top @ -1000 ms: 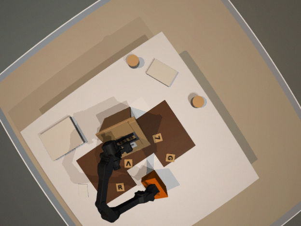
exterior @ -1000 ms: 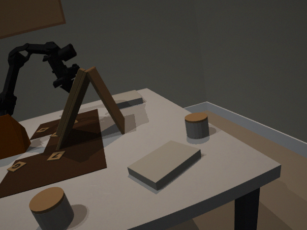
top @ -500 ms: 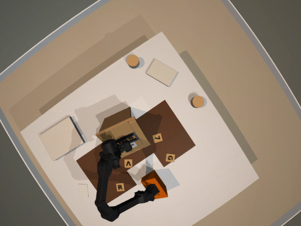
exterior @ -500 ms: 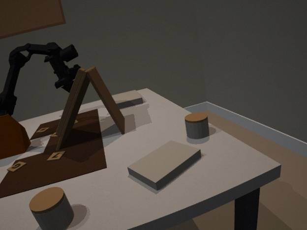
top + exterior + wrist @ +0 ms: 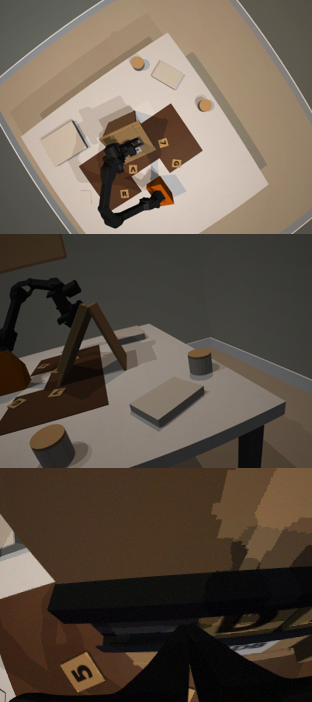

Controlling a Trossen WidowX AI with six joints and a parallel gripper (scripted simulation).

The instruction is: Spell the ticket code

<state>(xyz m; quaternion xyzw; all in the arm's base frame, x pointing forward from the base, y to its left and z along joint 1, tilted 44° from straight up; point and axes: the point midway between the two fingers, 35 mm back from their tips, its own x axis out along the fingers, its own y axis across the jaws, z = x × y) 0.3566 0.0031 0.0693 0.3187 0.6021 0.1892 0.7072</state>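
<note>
The white ticket is 50 mm behind my gripper tip, 60 mm to the right of it and 80 mm below it. Round my gripper tip: brown mat (160 mm behind, 40 mm to the right, 170 mm below); then pale card (160 mm behind, 430 mm to the left, 170 mm below); then flat slab (250 mm ahead, 490 mm to the right, 160 mm below).
</note>
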